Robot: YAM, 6 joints.
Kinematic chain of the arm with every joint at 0, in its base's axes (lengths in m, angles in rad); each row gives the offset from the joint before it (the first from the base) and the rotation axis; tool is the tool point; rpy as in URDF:
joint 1: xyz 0 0 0.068 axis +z
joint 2: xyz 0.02 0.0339 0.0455 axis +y
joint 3: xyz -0.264 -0.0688 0 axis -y
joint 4: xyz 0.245 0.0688 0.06 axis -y
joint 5: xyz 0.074 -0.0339 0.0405 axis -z
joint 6: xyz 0.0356 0 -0.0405 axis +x
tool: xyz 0 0 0 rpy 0 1.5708 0
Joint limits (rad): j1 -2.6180..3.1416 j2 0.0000..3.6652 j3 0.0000..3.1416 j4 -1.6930..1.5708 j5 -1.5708..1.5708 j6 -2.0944..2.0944
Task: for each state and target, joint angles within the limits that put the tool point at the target. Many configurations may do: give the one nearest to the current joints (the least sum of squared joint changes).
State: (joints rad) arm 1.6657 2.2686 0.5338 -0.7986 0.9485 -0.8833
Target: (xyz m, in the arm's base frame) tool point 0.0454 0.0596 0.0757
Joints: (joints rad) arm 1.3493 2.0536 0.3002 -1.1692 1.0683 -0.8833
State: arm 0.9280 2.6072 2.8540 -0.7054 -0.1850 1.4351
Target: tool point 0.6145 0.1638 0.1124
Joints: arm 0.2547 3.0597 2.8937 -0.2218 -0.1032 1.4351
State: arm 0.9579 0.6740 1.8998 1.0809 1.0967 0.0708
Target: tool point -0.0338 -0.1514 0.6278
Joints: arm 1.1460 0.8171 1.9179 1.0382 1.0920 0.0708
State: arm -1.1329 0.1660 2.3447 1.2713 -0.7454 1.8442
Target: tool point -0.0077 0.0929 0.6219
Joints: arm -1.2070 0.8403 1.7039 1.2047 -0.8132 1.8442
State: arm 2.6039 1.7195 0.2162 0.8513 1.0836 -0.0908
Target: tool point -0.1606 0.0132 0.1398
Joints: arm 3.1416 0.9252 0.0000 0.6897 0.3799 -0.0908
